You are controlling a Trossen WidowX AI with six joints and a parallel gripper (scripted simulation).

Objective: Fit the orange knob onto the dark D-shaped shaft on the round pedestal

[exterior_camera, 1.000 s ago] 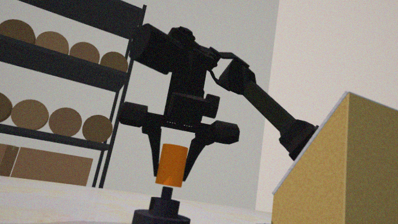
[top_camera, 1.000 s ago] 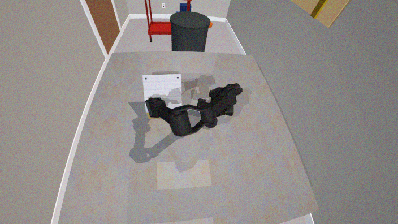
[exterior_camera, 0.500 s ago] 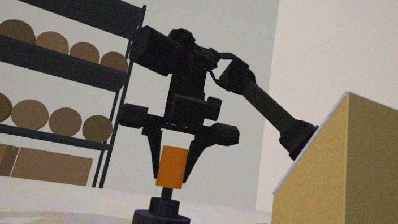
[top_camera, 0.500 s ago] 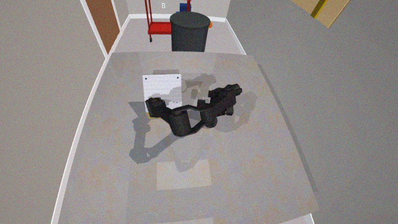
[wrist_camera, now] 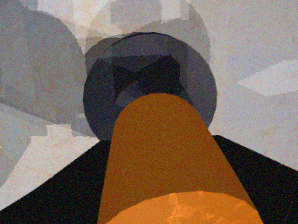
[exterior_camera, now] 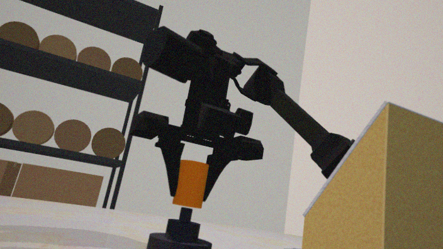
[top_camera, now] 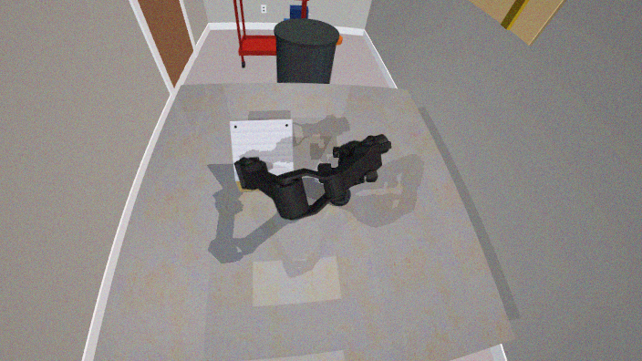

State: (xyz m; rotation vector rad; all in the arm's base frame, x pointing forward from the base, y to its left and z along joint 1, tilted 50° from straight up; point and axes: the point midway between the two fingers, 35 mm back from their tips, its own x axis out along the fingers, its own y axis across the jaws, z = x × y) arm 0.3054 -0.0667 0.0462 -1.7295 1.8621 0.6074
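My gripper tip is now 2 cm below the orange knob. From my gripper tip the other things lie so: dark round pedestal 4 cm below.
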